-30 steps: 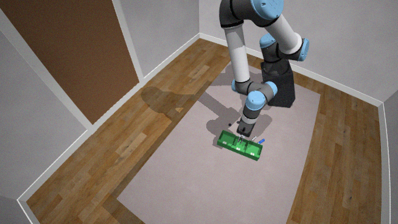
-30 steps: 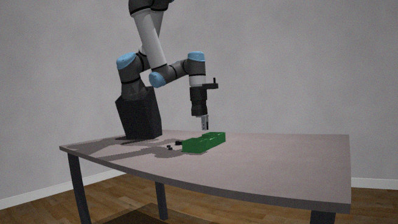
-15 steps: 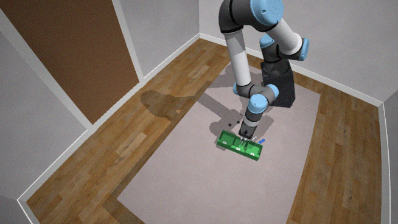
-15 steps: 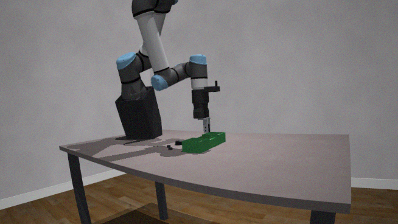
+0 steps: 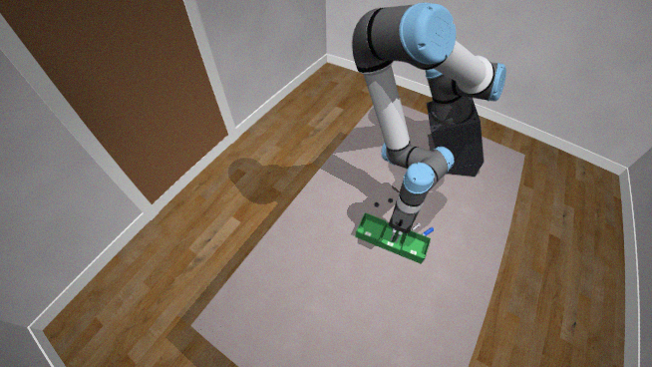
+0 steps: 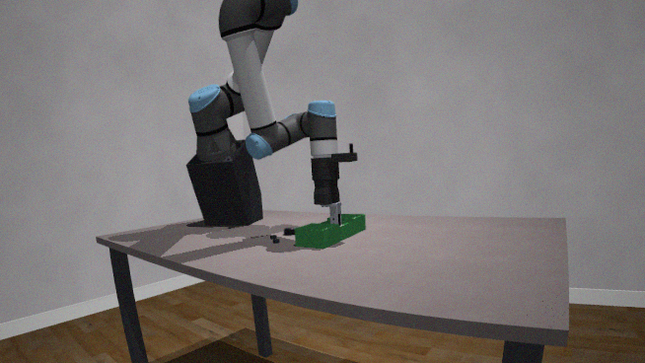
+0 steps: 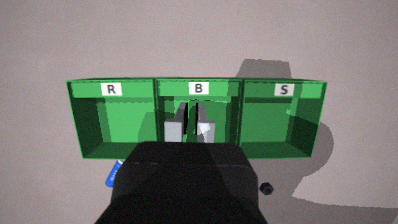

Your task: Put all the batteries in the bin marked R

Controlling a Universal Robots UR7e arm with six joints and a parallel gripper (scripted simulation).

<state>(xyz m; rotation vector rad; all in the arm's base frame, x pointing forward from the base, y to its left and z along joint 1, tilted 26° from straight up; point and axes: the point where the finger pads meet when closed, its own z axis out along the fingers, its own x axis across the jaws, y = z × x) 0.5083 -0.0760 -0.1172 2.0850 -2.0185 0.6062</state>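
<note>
The green bin row lies 2 cm below my hand, 1 cm to the right of it and 1 cm behind it. Round my hand: small white clip 9 cm behind, 4 cm below, 1 cm to the right; then white bolt 10 cm behind, 6 cm to the left, 4 cm below; then blue battery 10 cm to the left, 10 cm behind, 4 cm below.
</note>
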